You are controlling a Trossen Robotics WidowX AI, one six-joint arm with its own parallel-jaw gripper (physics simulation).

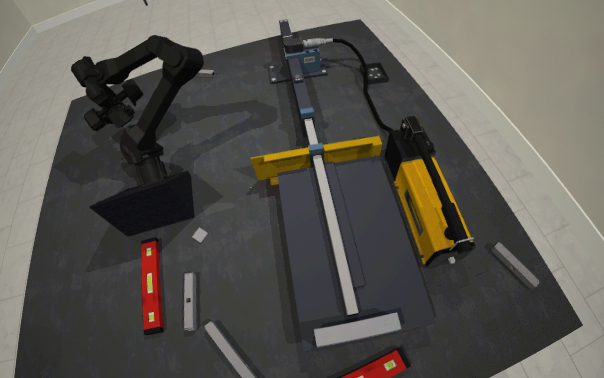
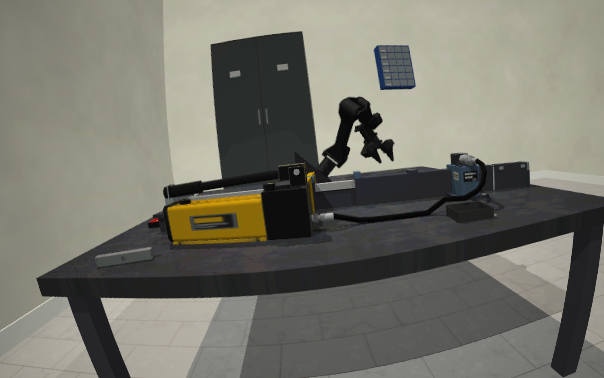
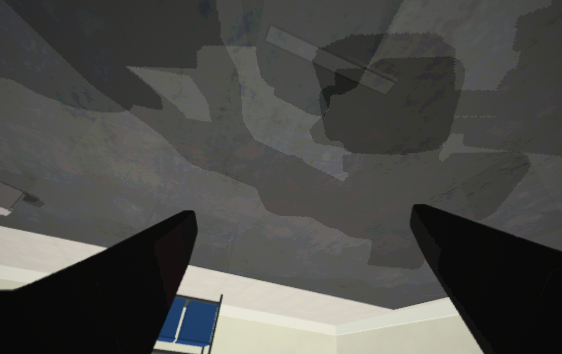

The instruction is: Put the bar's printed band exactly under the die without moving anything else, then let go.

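Pixels of known places: gripper, fingertip midpoint: point(image 2: 387, 162) point(image 3: 302, 217); arm's base at its link origin: point(image 1: 154, 182) point(image 2: 321, 173).
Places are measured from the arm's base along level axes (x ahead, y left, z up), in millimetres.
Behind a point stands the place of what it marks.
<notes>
A long pale bar point(image 1: 335, 235) {z 7, x 345, y -335 mm} point(image 2: 335, 186) {z -3, x 431, y -64 mm} lies lengthwise along the grey bed and passes through the yellow fence point(image 1: 350, 148) {z 5, x 485, y -148 mm}. Its far end meets a dark rail point(image 1: 302, 94) {z 13, x 464, y 85 mm} at a blue block point(image 1: 307, 113) {z 28, x 436, y -9 mm}. A blue unit point(image 1: 309, 60) {z -6, x 566, y 256 mm} point(image 2: 465, 180) {z -12, x 605, y 259 mm} with a black head point(image 1: 294, 45) {z 54, x 527, y 277 mm} point(image 2: 459, 159) {z 42, x 568, y 271 mm} stands at the rail's far part. I cannot tell which part is the die, and no printed band can be made out. My gripper point(image 1: 113, 107) {z 7, x -69, y 336 mm} point(image 2: 385, 158) {z 7, x -69, y 336 mm} point(image 3: 302, 217) {z 7, x -69, y 336 mm} is open and empty, high above the table, left of the rail and well apart from the bar.
A yellow machine point(image 1: 425, 205) {z 21, x 544, y -369 mm} point(image 2: 215, 220) {z -14, x 620, y -374 mm} with a black cable point(image 1: 367, 92) {z -51, x 676, y 66 mm} stands beside the bed. A black tray point(image 1: 375, 72) {z -60, x 767, y 154 mm} point(image 2: 470, 212) {z -45, x 784, y 121 mm}, red levels point(image 1: 151, 285) {z -50, x -79, y -244 mm} point(image 1: 382, 366) {z -46, x 312, y -600 mm}, grey bars point(image 1: 189, 301) {z -61, x -2, y -312 mm} point(image 1: 515, 265) {z -43, x 680, y -574 mm} point(image 3: 330, 59) and a pale block point(image 1: 357, 330) {z 27, x 292, y -521 mm} lie around.
</notes>
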